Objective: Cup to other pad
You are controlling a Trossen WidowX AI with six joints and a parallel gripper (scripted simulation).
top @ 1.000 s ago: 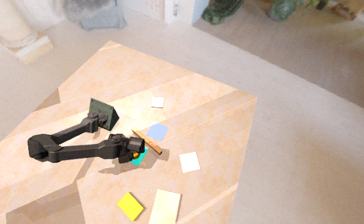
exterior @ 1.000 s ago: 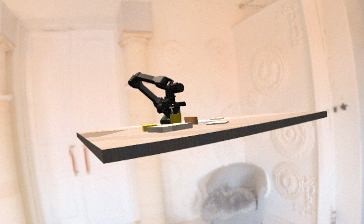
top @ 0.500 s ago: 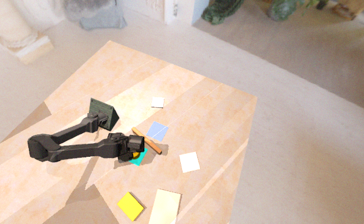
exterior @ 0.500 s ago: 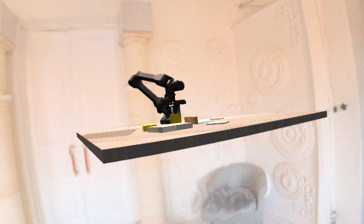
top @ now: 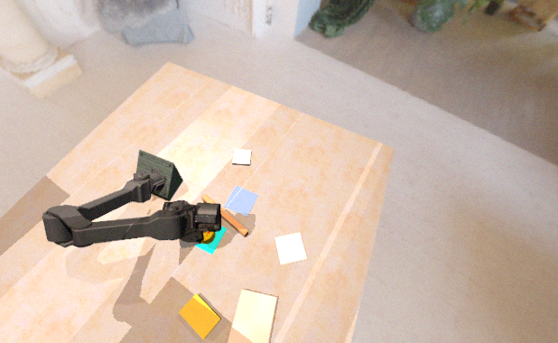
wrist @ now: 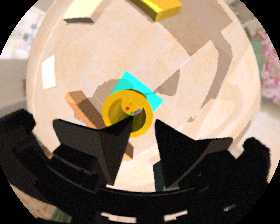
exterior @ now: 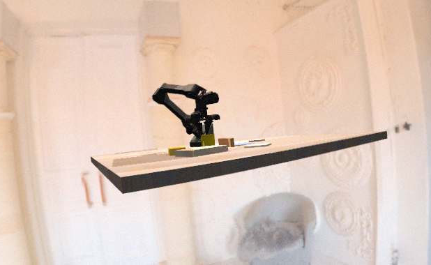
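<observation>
The cup is 20 mm ahead of my gripper tip, 10 mm to the left of it and 40 mm below it. The rest, counted from my gripper tip: wooden bar (40 mm ahead, 110 mm to the left, 60 mm below); then cyan pad (20 mm ahead, 20 mm to the left, 80 mm below); then pale blue pad (50 mm ahead, 200 mm to the left, 80 mm below).
</observation>
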